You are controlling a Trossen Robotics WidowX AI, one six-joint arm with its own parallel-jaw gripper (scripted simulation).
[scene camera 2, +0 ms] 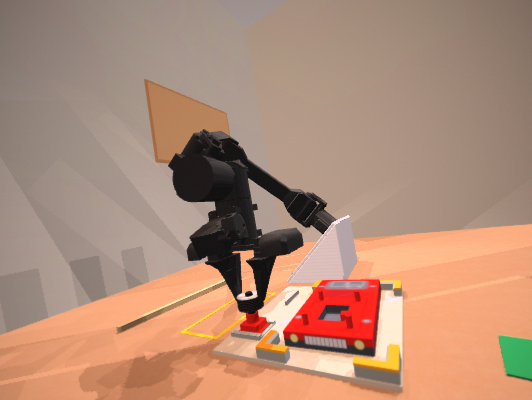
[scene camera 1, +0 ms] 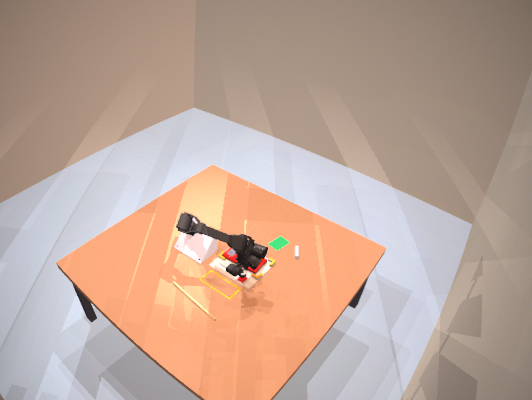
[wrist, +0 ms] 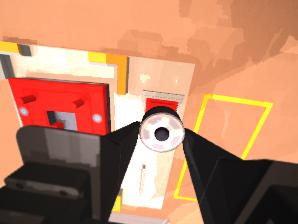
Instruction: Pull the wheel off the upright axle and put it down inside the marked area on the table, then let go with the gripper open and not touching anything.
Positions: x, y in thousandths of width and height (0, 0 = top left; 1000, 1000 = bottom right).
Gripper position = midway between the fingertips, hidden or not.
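Observation:
My gripper (scene camera 2: 471, 751), a red car body (scene camera 2: 644, 791), a thin wooden stick (scene camera 2: 257, 804). Red car body (wrist: 277, 475) again, with my gripper (wrist: 542, 578). Thin wooden stick out of frame in the wrist view.

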